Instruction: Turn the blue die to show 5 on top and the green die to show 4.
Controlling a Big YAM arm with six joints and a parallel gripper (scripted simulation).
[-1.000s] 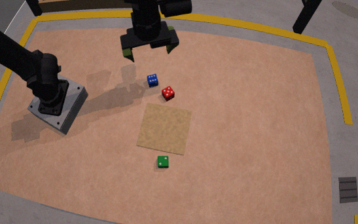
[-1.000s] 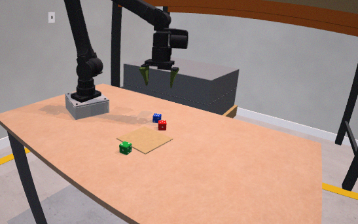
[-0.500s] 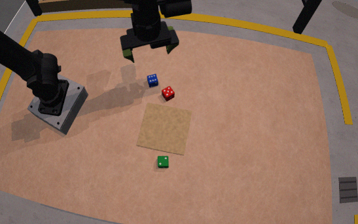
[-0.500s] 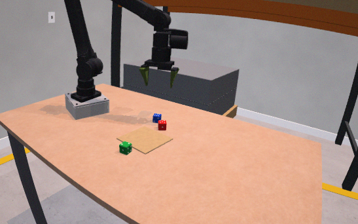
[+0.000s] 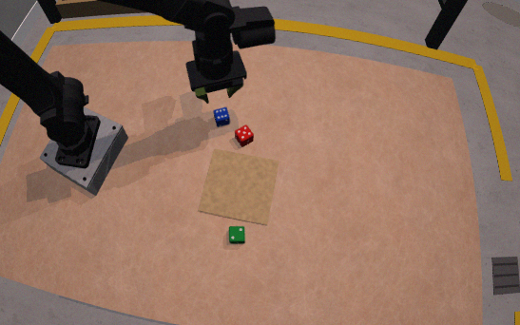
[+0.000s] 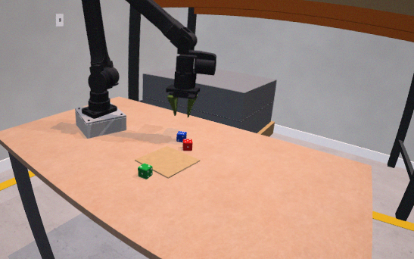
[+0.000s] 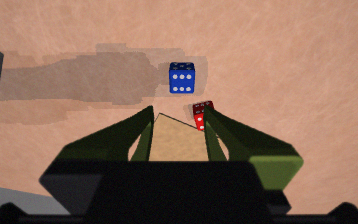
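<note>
Now: the blue die 8 cm below my hand. The rest, counted from my hand: tan mat (15 cm to the right, 10 cm below, 6 cm ahead); green die (26 cm to the right, 8 cm below, 6 cm ahead); red die (8 cm below, 6 cm ahead, 4 cm to the right).
</note>
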